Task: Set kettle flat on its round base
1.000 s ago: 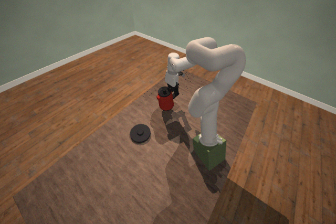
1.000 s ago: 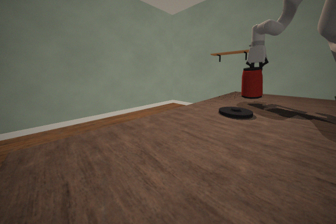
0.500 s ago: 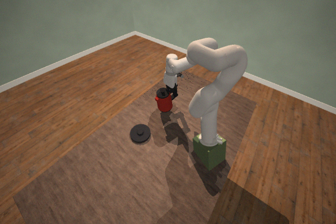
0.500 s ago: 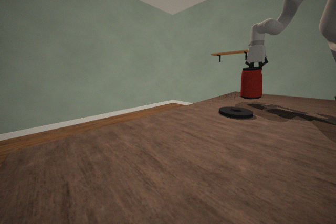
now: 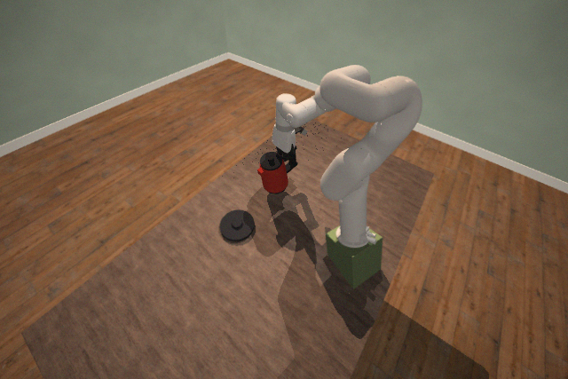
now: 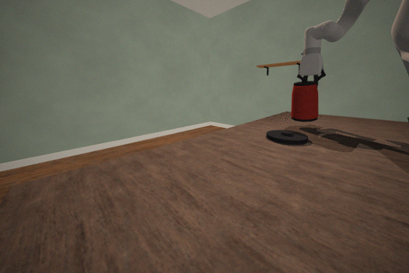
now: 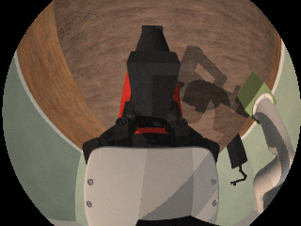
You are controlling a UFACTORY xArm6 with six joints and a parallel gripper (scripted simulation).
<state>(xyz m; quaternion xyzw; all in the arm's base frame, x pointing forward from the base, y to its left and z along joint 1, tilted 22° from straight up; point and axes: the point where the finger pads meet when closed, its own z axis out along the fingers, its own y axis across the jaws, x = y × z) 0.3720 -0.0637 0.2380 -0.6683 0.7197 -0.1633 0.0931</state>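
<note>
Right now the red kettle is 60 mm below my hand and 30 mm to the left of it. Also, from my hand: round kettle base: 310 mm to the left, 200 mm below, 10 mm behind.
</note>
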